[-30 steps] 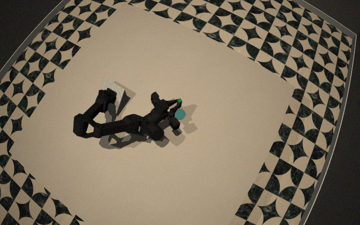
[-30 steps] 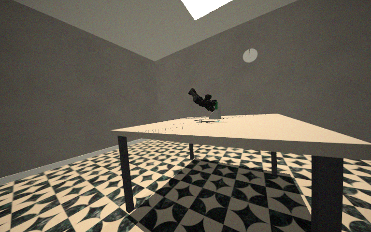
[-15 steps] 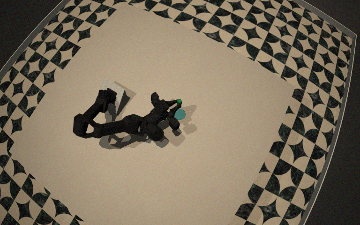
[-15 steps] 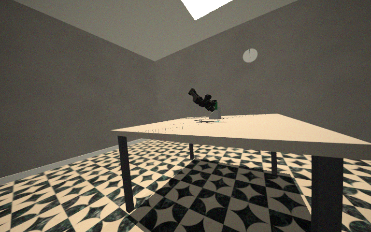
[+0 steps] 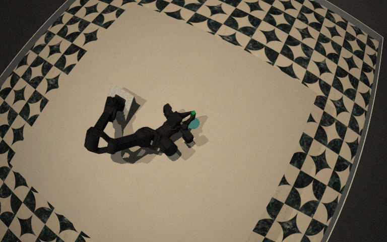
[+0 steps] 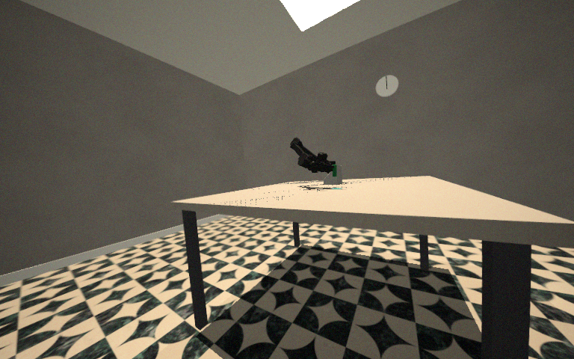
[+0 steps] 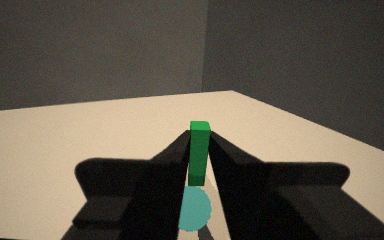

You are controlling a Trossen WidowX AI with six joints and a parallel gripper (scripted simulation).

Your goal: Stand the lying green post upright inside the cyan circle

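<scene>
The cyan circle lies 10 mm ahead of my hand, 30 mm to the left of it and 130 mm below it. Round my hand: green post: 10 mm ahead, 30 mm to the left, 20 mm below.
</scene>
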